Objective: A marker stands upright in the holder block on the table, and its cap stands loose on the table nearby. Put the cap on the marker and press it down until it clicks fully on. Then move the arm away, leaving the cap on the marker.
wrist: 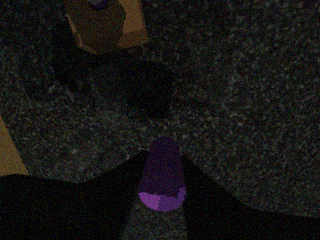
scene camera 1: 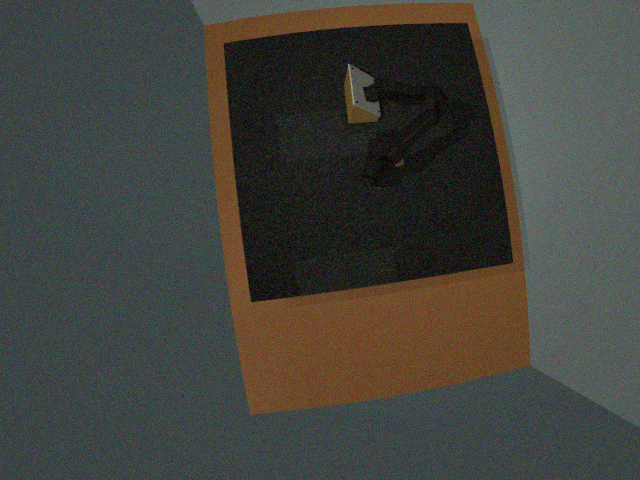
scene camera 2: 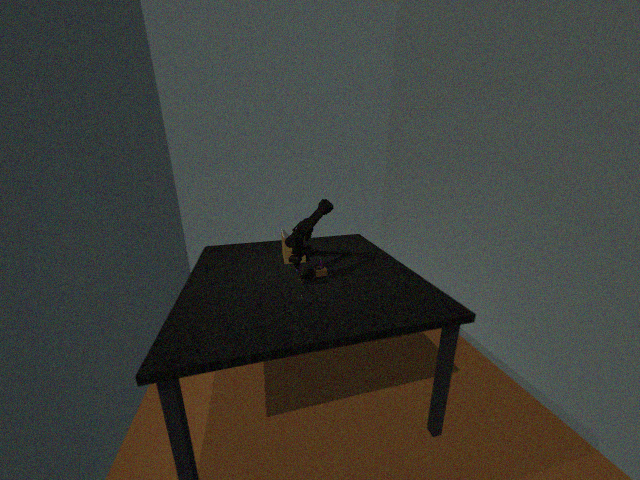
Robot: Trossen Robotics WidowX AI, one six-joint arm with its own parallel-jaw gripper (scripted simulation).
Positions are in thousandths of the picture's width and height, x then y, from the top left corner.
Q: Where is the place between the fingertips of the gripper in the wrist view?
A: At 511, 660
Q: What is the gripper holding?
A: A purple cap.
